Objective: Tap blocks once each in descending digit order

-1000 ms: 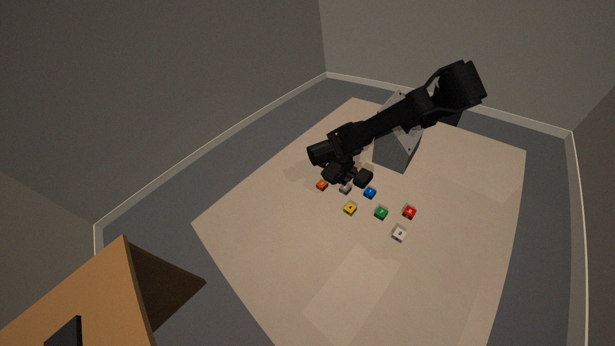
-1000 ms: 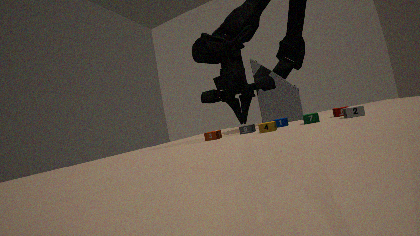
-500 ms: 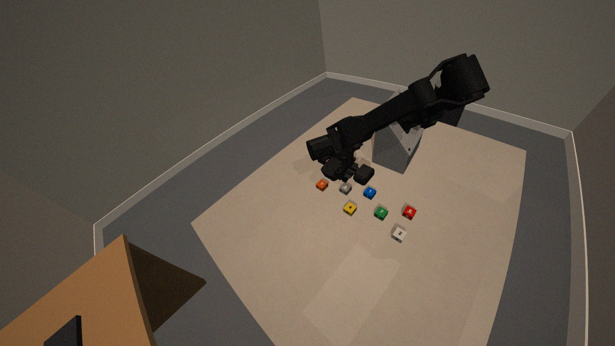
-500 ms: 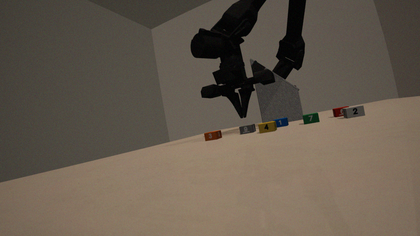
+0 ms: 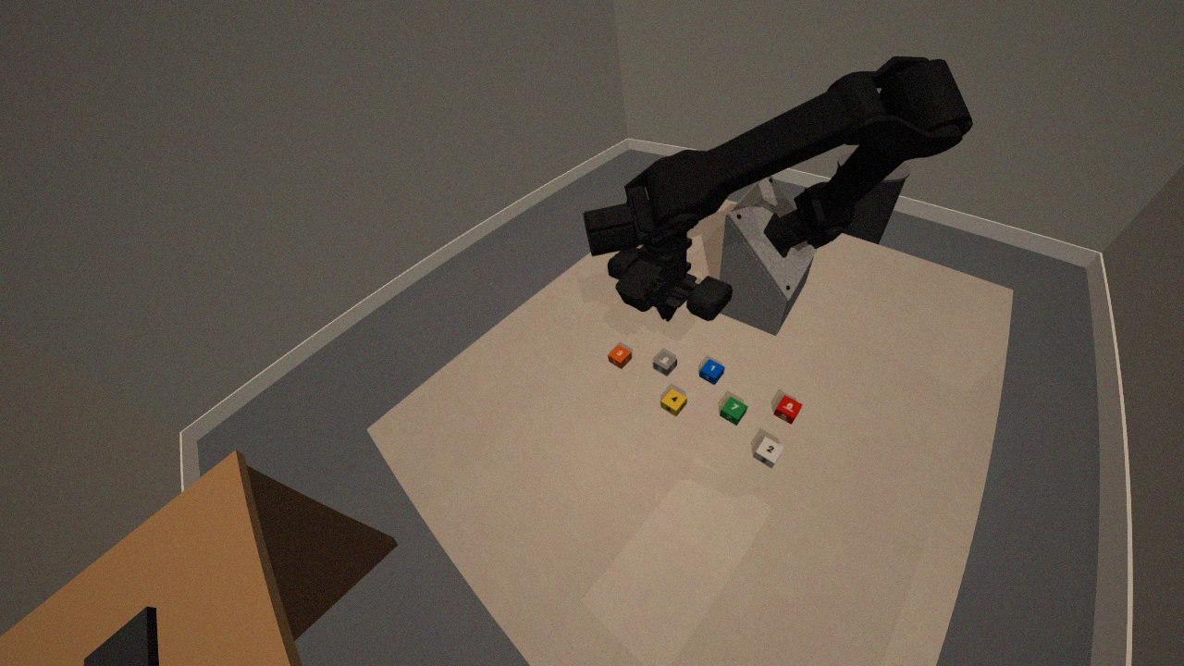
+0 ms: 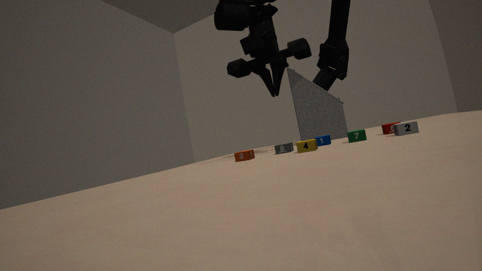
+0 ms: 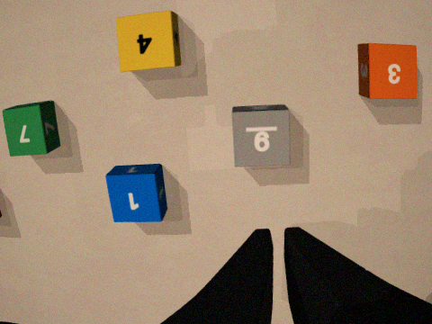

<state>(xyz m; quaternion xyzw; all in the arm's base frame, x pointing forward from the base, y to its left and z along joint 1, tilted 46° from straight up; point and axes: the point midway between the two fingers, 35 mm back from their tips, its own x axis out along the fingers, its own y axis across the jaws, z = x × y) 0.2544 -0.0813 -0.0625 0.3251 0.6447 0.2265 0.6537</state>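
Right now the green 7 block is 40 mm ahead of my gripper tip, 150 mm to the left of it and 120 mm below it. Round my gripper tip: grey 9 block 120 mm below; then yellow 4 block 70 mm ahead, 50 mm to the left, 120 mm below; then blue 1 block 20 mm behind, 80 mm to the left, 120 mm below.
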